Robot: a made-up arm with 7 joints. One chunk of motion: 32 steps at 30 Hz.
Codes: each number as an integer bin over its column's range. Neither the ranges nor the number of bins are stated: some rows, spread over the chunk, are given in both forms.
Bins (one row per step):
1: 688 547 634 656 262 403
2: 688 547 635 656 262 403
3: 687 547 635 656 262 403
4: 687 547 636 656 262 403
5: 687 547 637 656 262 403
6: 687 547 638 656 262 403
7: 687 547 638 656 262 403
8: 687 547 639 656 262 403
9: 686 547 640 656 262 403
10: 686 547 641 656 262 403
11: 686 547 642 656 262 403
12: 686 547 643 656 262 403
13: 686 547 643 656 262 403
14: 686 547 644 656 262 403
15: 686 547 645 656 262 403
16: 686 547 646 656 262 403
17: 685 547 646 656 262 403
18: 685 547 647 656 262 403
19: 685 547 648 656 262 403
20: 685 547 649 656 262 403
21: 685 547 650 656 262 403
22: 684 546 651 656 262 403
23: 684 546 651 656 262 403
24: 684 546 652 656 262 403
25: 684 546 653 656 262 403
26: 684 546 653 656 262 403
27: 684 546 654 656 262 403
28: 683 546 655 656 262 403
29: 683 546 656 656 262 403
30: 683 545 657 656 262 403
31: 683 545 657 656 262 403
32: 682 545 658 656 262 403
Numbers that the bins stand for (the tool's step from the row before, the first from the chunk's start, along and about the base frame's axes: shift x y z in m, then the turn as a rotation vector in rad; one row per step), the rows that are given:
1: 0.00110 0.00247 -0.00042 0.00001 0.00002 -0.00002
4: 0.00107 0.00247 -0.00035 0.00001 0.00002 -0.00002
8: 0.00107 0.00247 -0.00025 0.00001 0.00002 -0.00002
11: 0.00103 0.00247 -0.00015 0.00001 0.00002 -0.00002
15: 0.00103 0.00247 -0.00005 0.00001 0.00002 -0.00002
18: 0.00100 0.00247 0.00002 0.00001 0.00002 -0.00002
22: 0.00096 0.00242 0.00016 0.00001 0.00002 -0.00002
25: 0.00096 0.00242 0.00022 0.00001 0.00002 -0.00002
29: 0.00093 0.00242 0.00033 0.00001 0.00002 -0.00002
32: 0.00089 0.00237 0.00039 0.00001 0.00002 -0.00002
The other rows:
2: 0.00110 0.00247 -0.00039 0.00001 0.00002 -0.00002
3: 0.00107 0.00247 -0.00039 0.00001 0.00002 -0.00002
5: 0.00107 0.00247 -0.00032 0.00001 0.00002 -0.00002
6: 0.00107 0.00247 -0.00029 0.00001 0.00002 -0.00002
7: 0.00107 0.00247 -0.00029 0.00001 0.00002 -0.00002
9: 0.00103 0.00247 -0.00022 0.00001 0.00002 -0.00002
10: 0.00103 0.00247 -0.00018 0.00001 0.00002 -0.00002
12: 0.00103 0.00247 -0.00012 0.00001 0.00002 -0.00002
13: 0.00103 0.00247 -0.00012 0.00001 0.00002 -0.00002
14: 0.00103 0.00247 -0.00008 0.00001 0.00002 -0.00002
16: 0.00103 0.00247 -0.00001 0.00001 0.00002 -0.00002
17: 0.00100 0.00247 -0.00001 0.00001 0.00002 -0.00002
19: 0.00100 0.00247 0.00005 0.00001 0.00002 -0.00002
20: 0.00100 0.00247 0.00009 0.00001 0.00002 -0.00002
21: 0.00100 0.00247 0.00012 0.00001 0.00002 -0.00002
23: 0.00096 0.00242 0.00016 0.00001 0.00002 -0.00002
24: 0.00096 0.00242 0.00019 0.00001 0.00002 -0.00002
26: 0.00096 0.00242 0.00022 0.00001 0.00002 -0.00002
27: 0.00096 0.00242 0.00026 0.00001 0.00002 -0.00002
28: 0.00093 0.00242 0.00029 0.00001 0.00002 -0.00002
30: 0.00093 0.00237 0.00036 0.00001 0.00002 -0.00002
31: 0.00093 0.00237 0.00036 0.00001 0.00002 -0.00002

